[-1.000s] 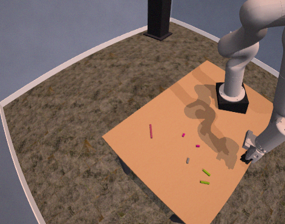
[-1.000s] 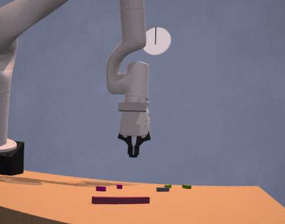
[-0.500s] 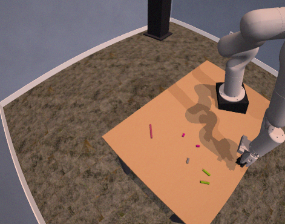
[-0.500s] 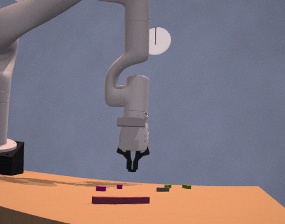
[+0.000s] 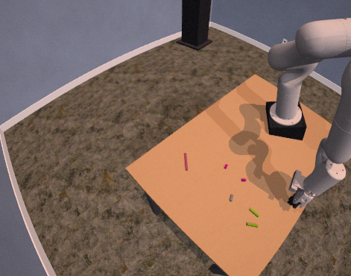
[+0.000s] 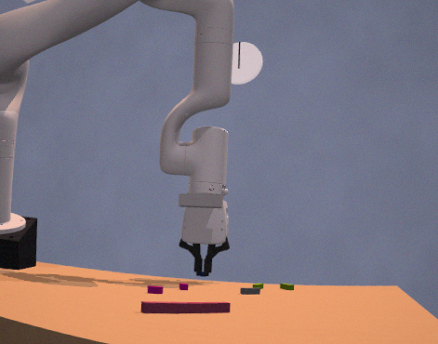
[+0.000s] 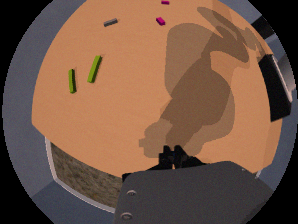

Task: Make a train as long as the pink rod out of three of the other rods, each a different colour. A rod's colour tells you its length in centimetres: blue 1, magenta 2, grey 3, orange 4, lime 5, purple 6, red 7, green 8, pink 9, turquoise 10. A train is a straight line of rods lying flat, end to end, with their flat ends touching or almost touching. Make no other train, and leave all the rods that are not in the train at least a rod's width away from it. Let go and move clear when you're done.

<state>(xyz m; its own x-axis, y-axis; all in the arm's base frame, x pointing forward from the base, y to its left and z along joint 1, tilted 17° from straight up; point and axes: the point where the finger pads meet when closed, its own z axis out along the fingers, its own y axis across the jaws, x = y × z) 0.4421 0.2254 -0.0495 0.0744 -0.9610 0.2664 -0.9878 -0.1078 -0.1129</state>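
The blue rod is 20 mm below my hand. Also, from my hand: grey rod (250 mm to the right, 140 mm ahead, 30 mm below); then pink rod (520 mm to the right, 120 mm ahead, 30 mm below).
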